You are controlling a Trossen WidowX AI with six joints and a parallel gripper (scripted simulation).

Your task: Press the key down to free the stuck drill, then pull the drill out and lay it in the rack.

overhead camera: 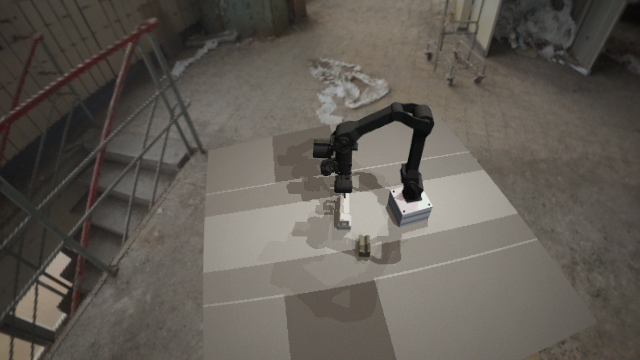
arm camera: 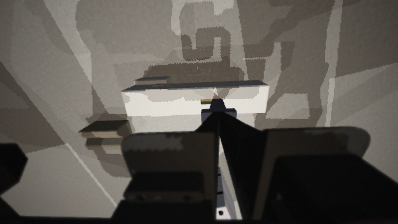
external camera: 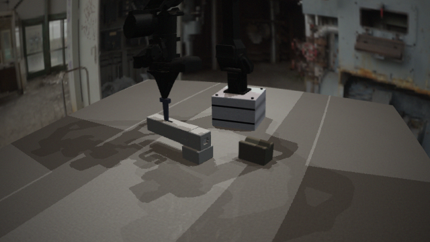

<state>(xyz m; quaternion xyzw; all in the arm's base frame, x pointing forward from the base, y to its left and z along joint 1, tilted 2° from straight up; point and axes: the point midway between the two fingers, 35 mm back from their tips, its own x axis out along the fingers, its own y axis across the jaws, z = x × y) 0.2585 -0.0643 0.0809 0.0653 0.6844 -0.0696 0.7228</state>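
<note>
Right now the dark blue T-shaped key is 30 mm below my gripper tip. Also, from my gripper tip: drill (80 mm below, 50 mm to the left); dark rack (210 mm to the left, 110 mm below, 40 mm behind); grey fixture block (80 mm below, 30 mm to the left).
</note>
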